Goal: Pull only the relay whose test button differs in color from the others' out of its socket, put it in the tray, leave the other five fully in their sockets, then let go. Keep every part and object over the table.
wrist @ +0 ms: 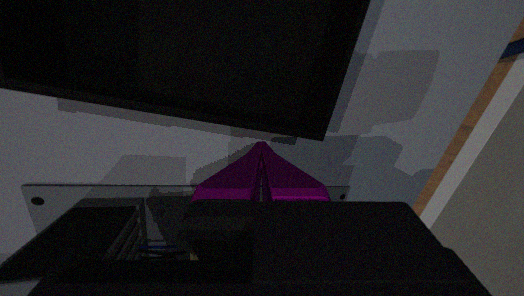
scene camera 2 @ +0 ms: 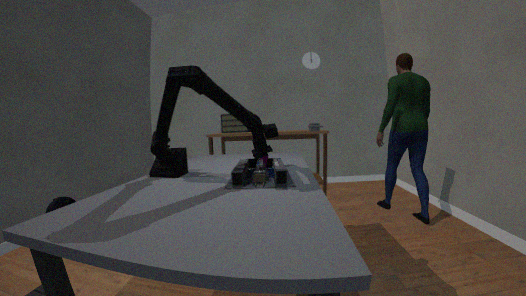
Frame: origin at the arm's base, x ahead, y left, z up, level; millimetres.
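Seen in the pictures: gripper, fingertip midpoint: [wrist: 261, 148] [scene camera 2: 265, 166]; arm's base at its link origin: [scene camera 2: 167, 159].
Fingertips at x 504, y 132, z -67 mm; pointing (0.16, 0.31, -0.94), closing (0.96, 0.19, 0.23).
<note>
Pixels of each thing's top centre, then the offset from my fingertips to it. "pt": a spot on its surface instead. Level surfaces: height alone.
- large black tray at a spot on its surface: [wrist: 200, 114] pt dx -45, dy +23, dz +23 mm
- tan part at a spot on its surface: [scene camera 2: 259, 178] pt dx -11, dy -307, dz +12 mm
- grey table at its surface level: dz -13 mm
My gripper [scene camera 2: 263, 162] [wrist: 261, 148] is shut and empty. Its magenta fingertips meet low over the relay panel in the scene view. In the wrist view they point toward the near edge of a large black tray [wrist: 200, 114]. The panel's grey base plate [scene camera 2: 230, 186] [wrist: 55, 194] lies on the table and carries two dark blocks [scene camera 2: 239, 176] [scene camera 2: 281, 177], with a tan part [scene camera 2: 259, 178] between them. The relays and their test buttons cannot be told apart; the gripper's body hides much of the panel in the wrist view.
The grey table [scene camera 2: 225, 225] has its right edge near the panel. Blue wires [wrist: 157, 246] show beside slotted ducting in the wrist view. A wooden bench [scene camera 2: 295, 134] stands behind. A person in a green top [scene camera 2: 411, 102] stands on the floor to the right.
</note>
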